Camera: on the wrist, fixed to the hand. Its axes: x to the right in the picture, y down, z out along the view.
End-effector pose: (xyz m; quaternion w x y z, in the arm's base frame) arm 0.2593 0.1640 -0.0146 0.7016 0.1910 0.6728 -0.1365
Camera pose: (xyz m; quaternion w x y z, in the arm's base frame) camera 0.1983 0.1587 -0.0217 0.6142 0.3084 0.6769 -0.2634
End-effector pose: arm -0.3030 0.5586 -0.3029 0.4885 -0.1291 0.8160 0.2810
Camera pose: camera -0.3265 0.5018 -0.2975 0.4658 -0.0705 0.8755 0.1076
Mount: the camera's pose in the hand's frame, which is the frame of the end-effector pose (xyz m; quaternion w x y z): 0.0032 -0.0327 -0.0522 0.9812 0.1839 0.0535 -0.0228
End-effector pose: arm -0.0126 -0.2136 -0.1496 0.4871 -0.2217 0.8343 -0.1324
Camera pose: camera -0.0516 -0.2433 -0.1121 0.4711 -0.1399 0.8153 -0.3063
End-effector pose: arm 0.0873 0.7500 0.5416 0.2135 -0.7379 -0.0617 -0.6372
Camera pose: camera 0.0283 0.7583 0.5575 0.3340 -0.6493 -0.1831 -0.6583
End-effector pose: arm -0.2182 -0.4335 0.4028 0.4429 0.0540 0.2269 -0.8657
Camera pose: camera -0.2516 -0.3964 0.3666 0.3928 0.1756 0.0884 -0.8984
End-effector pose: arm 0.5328 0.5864 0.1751 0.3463 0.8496 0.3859 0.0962
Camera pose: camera 0.4932 0.6307 0.1918 0.1651 0.8834 0.4343 0.0610
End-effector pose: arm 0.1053 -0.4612 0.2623 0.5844 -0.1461 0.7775 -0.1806
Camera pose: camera 0.0548 -0.4860 0.2875 0.5546 -0.0439 0.7576 -0.3413
